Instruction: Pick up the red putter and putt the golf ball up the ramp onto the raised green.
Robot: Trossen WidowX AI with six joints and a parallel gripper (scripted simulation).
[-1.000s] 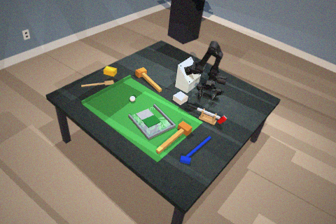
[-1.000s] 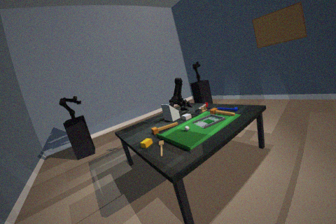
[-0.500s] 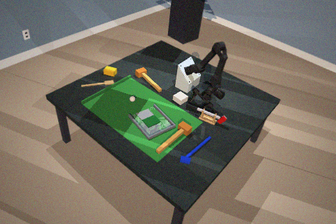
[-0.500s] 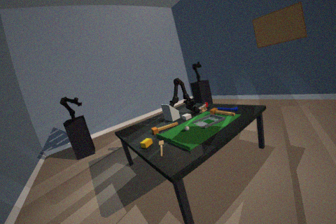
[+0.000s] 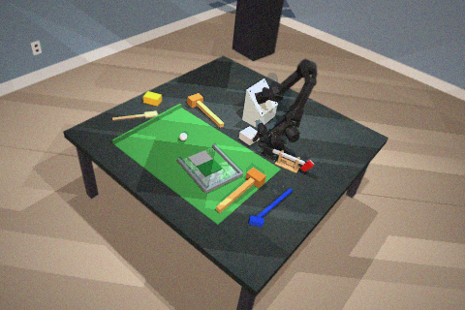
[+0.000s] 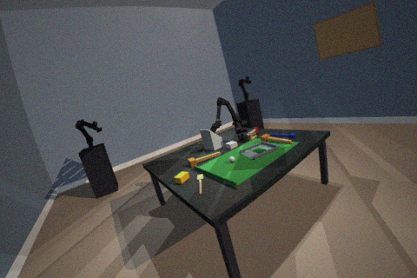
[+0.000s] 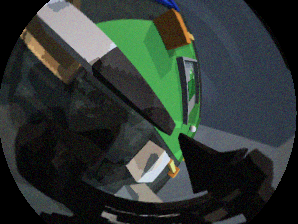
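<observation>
My gripper tip is 3 cm past the white block, 10 cm to the left of it and 1 cm above it. The rest, counted from my gripper tip: wooden stand 4 cm behind, 17 cm to the left; then blue putter 23 cm ahead, 31 cm to the left, 2 cm below; then red putter 4 cm behind, 15 cm to the left, 2 cm above.
</observation>
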